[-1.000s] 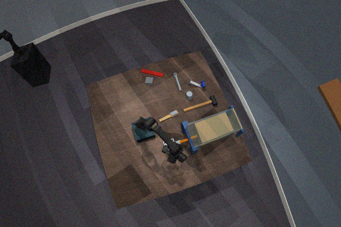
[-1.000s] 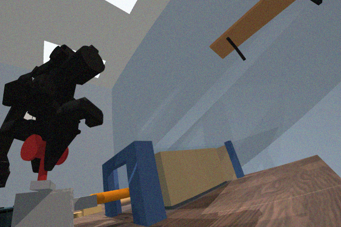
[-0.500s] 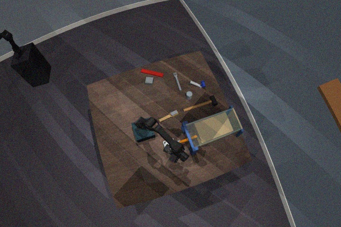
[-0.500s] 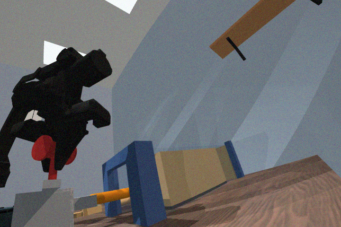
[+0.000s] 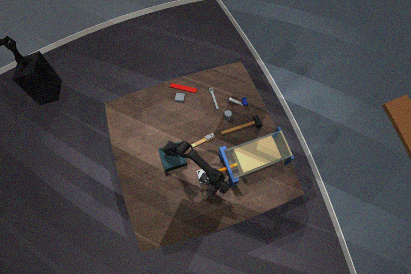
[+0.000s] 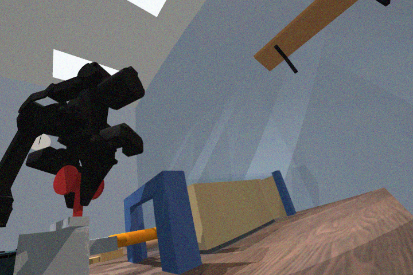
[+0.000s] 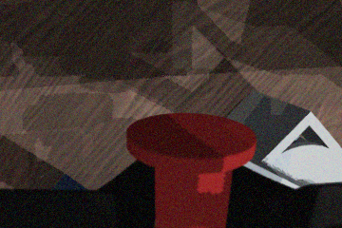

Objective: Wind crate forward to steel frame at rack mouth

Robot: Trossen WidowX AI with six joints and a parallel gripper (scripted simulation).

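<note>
Right now my gripper tip is 1 cm past the red-knobbed winch handle, 4 cm to the right of it and 1 cm above it. From my gripper tip the other things lie so: blue steel frame 12 cm ahead, 12 cm to the left, 1 cm below; then red knob 2 cm above; then grey winch 5 cm behind, 8 cm to the left, 8 cm below.
</note>
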